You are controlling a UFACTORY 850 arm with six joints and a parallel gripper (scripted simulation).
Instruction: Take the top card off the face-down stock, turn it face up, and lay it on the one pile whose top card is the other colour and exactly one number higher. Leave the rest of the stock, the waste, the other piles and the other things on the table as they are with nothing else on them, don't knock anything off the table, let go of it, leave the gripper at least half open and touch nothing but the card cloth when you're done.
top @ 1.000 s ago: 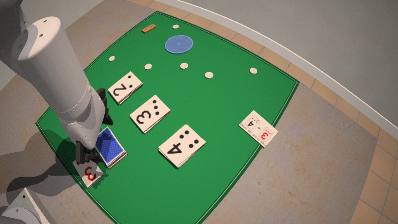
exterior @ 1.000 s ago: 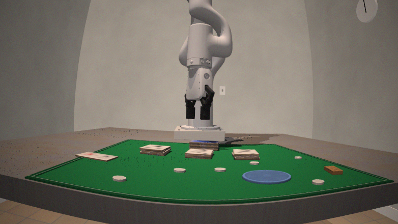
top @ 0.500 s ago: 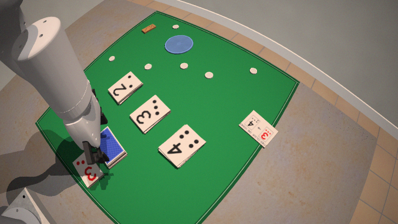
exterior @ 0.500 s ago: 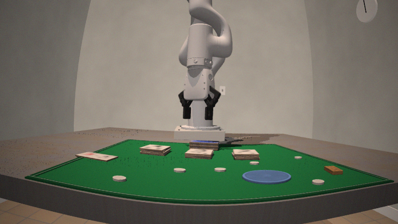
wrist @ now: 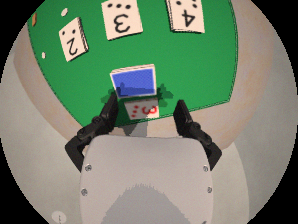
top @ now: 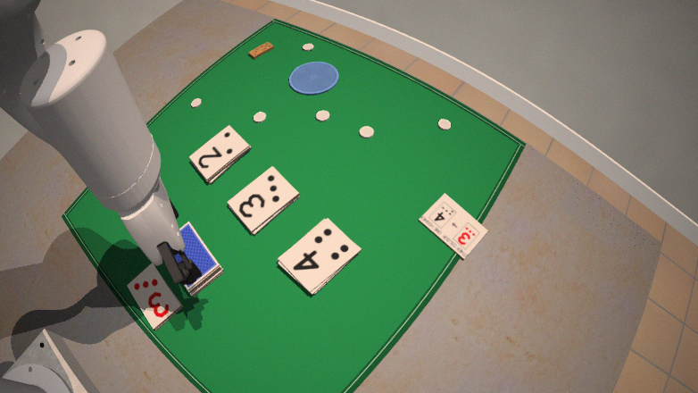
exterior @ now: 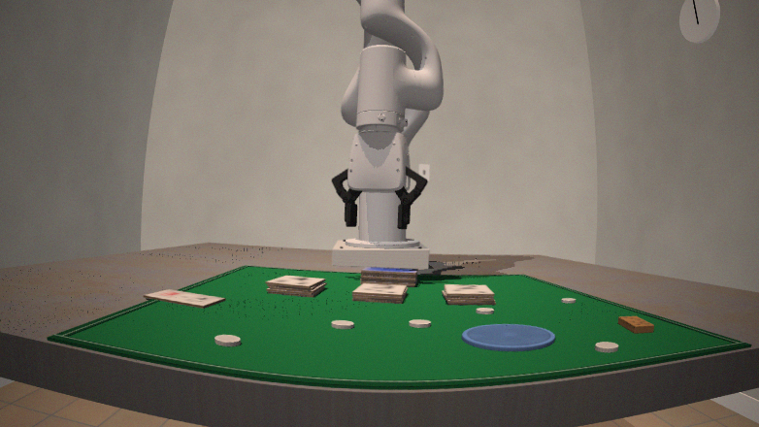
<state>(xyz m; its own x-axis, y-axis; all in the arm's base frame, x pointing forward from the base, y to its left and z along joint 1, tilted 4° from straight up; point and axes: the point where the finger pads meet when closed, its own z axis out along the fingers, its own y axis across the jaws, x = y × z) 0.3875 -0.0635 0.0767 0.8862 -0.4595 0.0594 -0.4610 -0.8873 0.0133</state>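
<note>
The card lies 10 mm ahead of my hand, 30 mm to the left of it and 80 mm below it. The rest, counted from my hand: green card cloth 180 mm ahead, 10 mm to the left, 120 mm below.
</note>
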